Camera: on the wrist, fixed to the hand. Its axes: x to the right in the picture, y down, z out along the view.
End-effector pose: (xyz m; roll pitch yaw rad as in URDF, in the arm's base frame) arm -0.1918 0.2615 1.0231 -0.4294 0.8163 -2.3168
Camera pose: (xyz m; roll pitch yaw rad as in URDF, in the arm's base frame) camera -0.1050 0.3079 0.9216 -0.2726 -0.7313 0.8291
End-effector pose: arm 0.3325 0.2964 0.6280 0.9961 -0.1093 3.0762
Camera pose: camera 0.3144 0.1568 0.6411 -1.7049 0.1244 -0.1497
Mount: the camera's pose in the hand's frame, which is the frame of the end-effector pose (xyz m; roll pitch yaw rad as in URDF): 0.0103 0.0865 -0.1114 -0.7002 0.0786 3.1091
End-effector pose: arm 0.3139 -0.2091 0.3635 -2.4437 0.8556 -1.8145
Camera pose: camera 0.1731 -0.2042 0.3752 1.6526 -0.8915 1.4472
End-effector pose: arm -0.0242 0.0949 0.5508 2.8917 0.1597 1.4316
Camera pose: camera 0.0358 0.1175 0.6768 2.6901 -0.2439 -1.6977
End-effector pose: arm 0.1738 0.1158 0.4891 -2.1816 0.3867 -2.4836
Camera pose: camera 0.0822 0.2230 0.4788 1.4479 -0.4038 0.7483
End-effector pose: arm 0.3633 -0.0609 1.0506 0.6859 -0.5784 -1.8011
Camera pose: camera 0.4913 -0.1174 1.0299 -1.4365 0.6168 1.2487
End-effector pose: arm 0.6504 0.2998 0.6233 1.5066 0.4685 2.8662
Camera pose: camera 0.5754 0.1997 0.6893 -2.1631 -0.4941 -0.3669
